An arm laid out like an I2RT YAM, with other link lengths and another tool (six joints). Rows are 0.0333 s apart.
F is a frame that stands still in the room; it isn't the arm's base.
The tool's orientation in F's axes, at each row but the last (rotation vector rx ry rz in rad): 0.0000, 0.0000, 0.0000; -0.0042, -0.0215, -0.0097; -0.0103, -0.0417, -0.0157; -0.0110, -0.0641, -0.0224; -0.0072, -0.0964, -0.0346; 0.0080, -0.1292, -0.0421; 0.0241, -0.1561, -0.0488
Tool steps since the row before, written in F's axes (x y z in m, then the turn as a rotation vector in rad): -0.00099, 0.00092, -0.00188, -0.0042, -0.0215, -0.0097; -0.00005, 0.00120, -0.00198, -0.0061, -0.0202, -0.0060; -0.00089, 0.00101, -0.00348, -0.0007, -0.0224, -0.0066; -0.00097, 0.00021, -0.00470, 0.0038, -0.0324, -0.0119; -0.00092, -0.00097, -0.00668, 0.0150, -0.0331, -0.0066; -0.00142, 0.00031, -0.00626, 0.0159, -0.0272, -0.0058; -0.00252, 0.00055, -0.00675, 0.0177, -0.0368, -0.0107
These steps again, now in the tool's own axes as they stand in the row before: -0.00099, 0.00092, -0.00188, -0.0042, -0.0215, -0.0097; -0.00010, 0.00121, -0.00197, -0.0060, -0.0202, -0.0060; -0.00105, 0.00103, -0.00343, -0.0006, -0.0223, -0.0068; -0.00127, 0.00024, -0.00463, 0.0037, -0.0322, -0.0125; -0.00153, -0.00096, -0.00657, 0.0154, -0.0325, -0.0083; -0.00223, 0.00018, -0.00603, 0.0162, -0.0266, -0.0077; -0.00356, 0.00024, -0.00628, 0.0177, -0.0362, -0.0126
